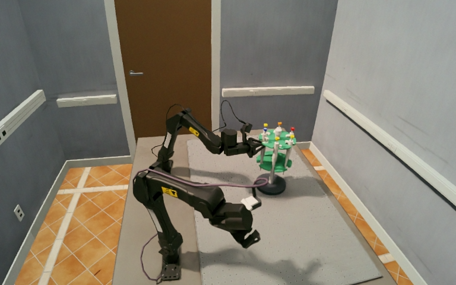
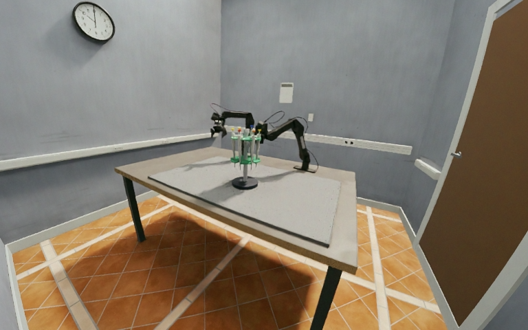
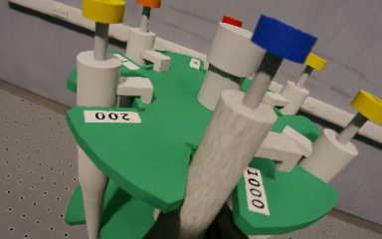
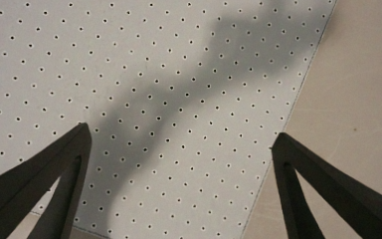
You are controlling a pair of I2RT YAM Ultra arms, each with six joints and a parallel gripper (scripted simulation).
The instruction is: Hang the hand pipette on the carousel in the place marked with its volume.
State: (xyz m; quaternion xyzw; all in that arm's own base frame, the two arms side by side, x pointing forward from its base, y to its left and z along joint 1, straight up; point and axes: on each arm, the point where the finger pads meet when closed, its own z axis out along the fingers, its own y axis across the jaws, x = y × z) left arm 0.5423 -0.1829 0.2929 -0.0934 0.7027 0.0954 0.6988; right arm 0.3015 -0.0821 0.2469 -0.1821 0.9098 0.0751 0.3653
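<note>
My left hand is 30 mm above the pipette and 10 mm to the left of it.
</note>
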